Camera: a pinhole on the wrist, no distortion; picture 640 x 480 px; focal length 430.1 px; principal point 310.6 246.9 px. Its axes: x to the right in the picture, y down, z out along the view. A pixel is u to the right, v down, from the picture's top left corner.
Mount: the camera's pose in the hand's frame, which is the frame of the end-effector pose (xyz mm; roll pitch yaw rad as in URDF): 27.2 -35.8 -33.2 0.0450 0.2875 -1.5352
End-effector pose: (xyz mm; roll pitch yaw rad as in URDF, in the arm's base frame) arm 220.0 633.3 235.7 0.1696 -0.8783 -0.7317
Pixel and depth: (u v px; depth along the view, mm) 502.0 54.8 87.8
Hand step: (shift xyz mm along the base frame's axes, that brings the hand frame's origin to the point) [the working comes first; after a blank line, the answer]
In the camera's frame: 39.1 -39.2 87.8

-88.0 -60.9 2.8
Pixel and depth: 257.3 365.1 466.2
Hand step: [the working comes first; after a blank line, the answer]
In the camera's frame: -57.8 128.1 466.2

-291.7 17.2 367.5
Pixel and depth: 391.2 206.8 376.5
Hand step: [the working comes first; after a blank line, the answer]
In the camera's frame: 70.6 -35.1 376.5

-334.8 -48.8 155.5
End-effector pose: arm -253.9 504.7 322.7 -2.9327 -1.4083 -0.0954
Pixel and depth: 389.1 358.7 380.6
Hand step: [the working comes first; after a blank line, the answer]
In the camera's frame: 69.5 98.9 380.6

305.4 241.5 70.6
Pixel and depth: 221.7 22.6 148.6
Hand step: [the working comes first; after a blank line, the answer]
In the camera's frame: -30.7 -77.5 148.6

97.7 64.1 -72.1
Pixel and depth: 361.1 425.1 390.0
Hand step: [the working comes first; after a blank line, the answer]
In the camera's frame: 45.8 161.6 390.0

335.7 221.3 127.6
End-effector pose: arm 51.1 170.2 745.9 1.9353 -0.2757 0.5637
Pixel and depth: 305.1 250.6 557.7
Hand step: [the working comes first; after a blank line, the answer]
In the camera's frame: -7.1 4.8 557.7

307.1 -283.0 -338.0
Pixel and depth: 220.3 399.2 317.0
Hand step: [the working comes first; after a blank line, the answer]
In the camera's frame: -66.6 112.3 317.0

274.9 -126.2 -120.3
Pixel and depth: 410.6 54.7 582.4
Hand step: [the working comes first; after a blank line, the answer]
In the camera's frame: 135.4 -260.3 582.4

82.3 -330.8 -533.8
